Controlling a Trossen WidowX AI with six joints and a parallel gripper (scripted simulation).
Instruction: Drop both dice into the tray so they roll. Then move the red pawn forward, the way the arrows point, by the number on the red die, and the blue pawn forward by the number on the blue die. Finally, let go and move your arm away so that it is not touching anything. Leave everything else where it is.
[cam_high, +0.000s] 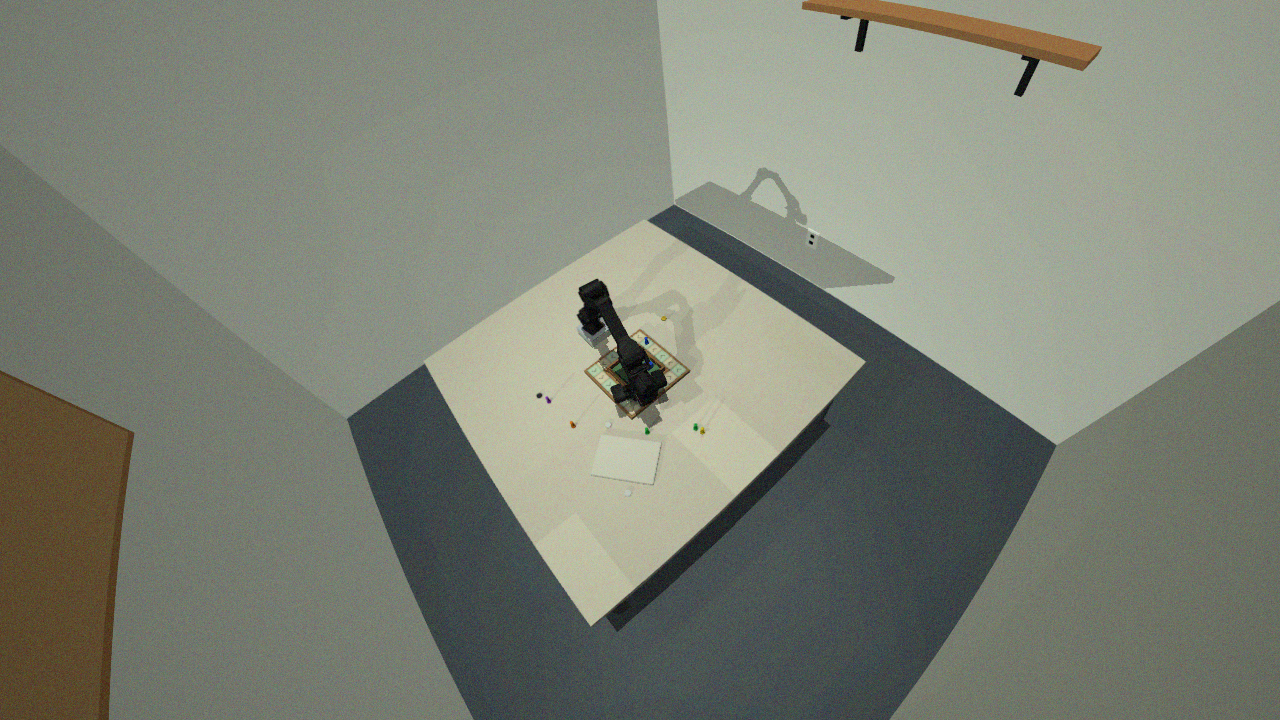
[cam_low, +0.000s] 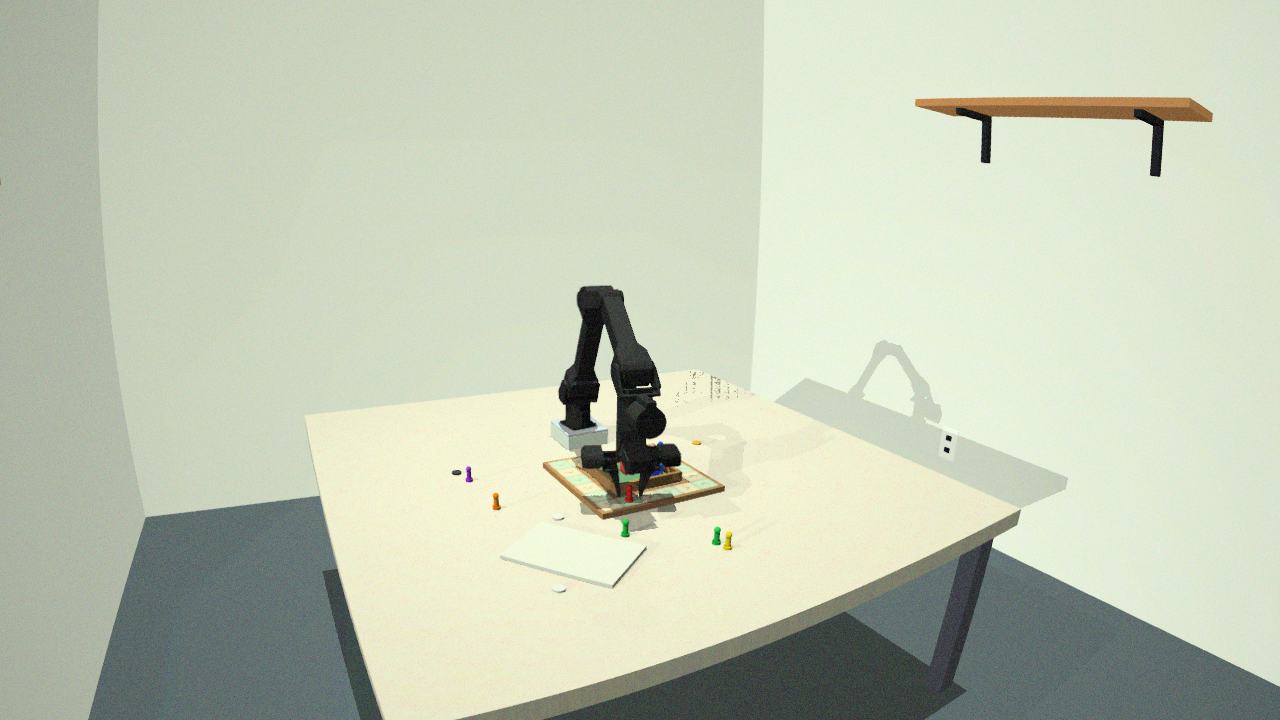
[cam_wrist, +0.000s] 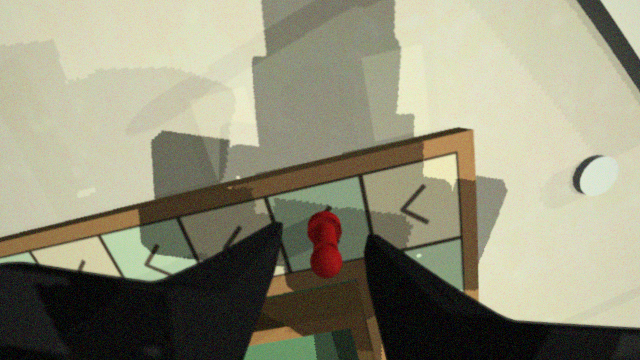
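The red pawn lies 10 mm above my gripper tip. Round my gripper tip: white card: 110 mm ahead, 200 mm to the right, 20 mm below; then green tray: 100 mm behind, 80 mm to the left, 20 mm below; then blue pawn: 160 mm behind, 200 mm to the left, 10 mm above.
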